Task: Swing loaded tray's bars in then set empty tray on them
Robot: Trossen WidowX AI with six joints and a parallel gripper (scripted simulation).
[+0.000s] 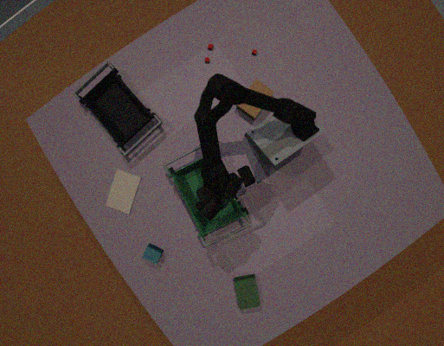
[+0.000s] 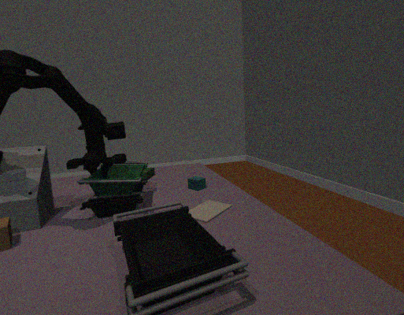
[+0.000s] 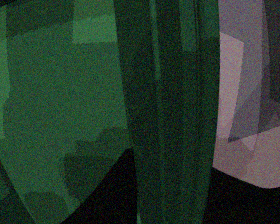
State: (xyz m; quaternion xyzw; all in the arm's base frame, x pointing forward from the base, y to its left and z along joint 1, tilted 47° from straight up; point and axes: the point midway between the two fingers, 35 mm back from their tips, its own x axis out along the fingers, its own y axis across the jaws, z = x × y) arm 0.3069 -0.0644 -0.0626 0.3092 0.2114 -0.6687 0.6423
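Now: the green tray 70 mm ahead of my gripper tip, 30 mm above it and 10 mm to the right of it. The rest, counted from my gripper tip: cream card (340 mm ahead, 190 mm to the right, 80 mm below); then teal cube (370 mm ahead, 60 mm to the left, 60 mm below); then tan box (270 mm behind, 190 mm to the right, 60 mm below).
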